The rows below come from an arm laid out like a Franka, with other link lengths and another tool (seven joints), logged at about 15 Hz.
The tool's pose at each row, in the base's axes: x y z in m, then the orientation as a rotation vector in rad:
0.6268, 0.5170, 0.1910, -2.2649, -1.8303, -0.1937
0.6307, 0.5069, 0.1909, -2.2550, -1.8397, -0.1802
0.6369, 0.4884, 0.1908, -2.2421, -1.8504, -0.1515
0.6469, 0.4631, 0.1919, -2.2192, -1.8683, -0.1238
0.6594, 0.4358, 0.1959, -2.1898, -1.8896, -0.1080
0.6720, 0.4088, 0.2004, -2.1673, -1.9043, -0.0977
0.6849, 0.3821, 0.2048, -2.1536, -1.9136, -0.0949
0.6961, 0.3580, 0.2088, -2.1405, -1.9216, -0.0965
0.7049, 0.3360, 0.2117, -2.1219, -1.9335, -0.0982
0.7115, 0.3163, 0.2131, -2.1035, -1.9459, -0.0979
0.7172, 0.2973, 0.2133, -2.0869, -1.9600, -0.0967
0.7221, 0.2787, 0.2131, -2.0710, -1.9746, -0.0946
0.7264, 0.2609, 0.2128, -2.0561, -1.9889, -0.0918
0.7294, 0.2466, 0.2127, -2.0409, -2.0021, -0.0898
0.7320, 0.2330, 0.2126, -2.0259, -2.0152, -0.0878
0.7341, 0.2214, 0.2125, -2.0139, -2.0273, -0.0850
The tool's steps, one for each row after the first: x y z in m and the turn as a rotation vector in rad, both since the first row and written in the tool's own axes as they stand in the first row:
-0.0087, 0.0058, -0.0026, 0.0088, -0.0058, -0.0080
-0.0250, 0.0155, -0.0074, 0.0259, -0.0184, -0.0166
-0.0465, 0.0302, -0.0153, 0.0457, -0.0291, -0.0333
-0.0687, 0.0475, -0.0266, 0.0623, -0.0325, -0.0555
-0.0905, 0.0647, -0.0382, 0.0747, -0.0338, -0.0718
-0.1119, 0.0822, -0.0498, 0.0805, -0.0330, -0.0822
-0.1314, 0.0976, -0.0602, 0.0844, -0.0297, -0.0921
-0.1496, 0.1103, -0.0689, 0.0898, -0.0256, -0.1063
-0.1665, 0.1205, -0.0755, 0.0957, -0.0230, -0.1207
-0.1832, 0.1298, -0.0807, 0.1001, -0.0225, -0.1353
-0.1998, 0.1383, -0.0854, 0.1041, -0.0231, -0.1498
-0.2158, 0.1461, -0.0898, 0.1078, -0.0245, -0.1637
-0.2288, 0.1518, -0.0934, 0.1117, -0.0249, -0.1771
-0.2411, 0.1571, -0.0969, 0.1155, -0.0255, -0.1905
-0.2517, 0.1614, -0.0998, 0.1182, -0.0274, -0.2020

